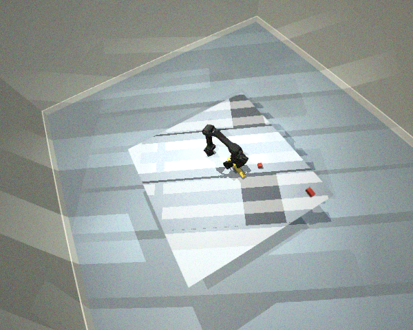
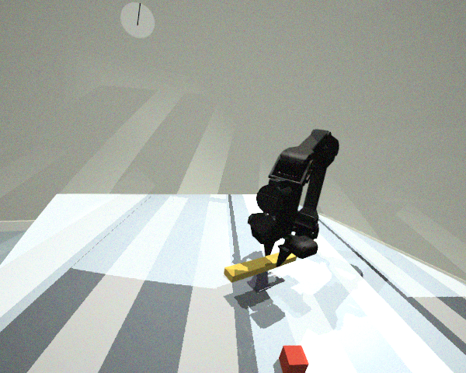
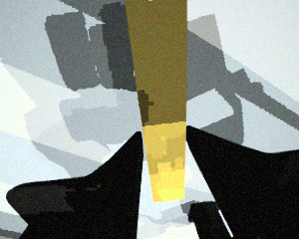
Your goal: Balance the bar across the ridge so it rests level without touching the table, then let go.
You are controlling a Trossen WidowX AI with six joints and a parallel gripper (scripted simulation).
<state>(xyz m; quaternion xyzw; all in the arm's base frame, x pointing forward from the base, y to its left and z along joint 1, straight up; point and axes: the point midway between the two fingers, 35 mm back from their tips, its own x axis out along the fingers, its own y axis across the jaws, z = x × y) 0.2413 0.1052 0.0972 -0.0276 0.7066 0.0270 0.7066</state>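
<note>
Now: gripper tip 30 mm short of the yellow bar. Also, from my gripper tip: red cube 100 mm ahead, 200 mm to the left, 50 mm below.
</note>
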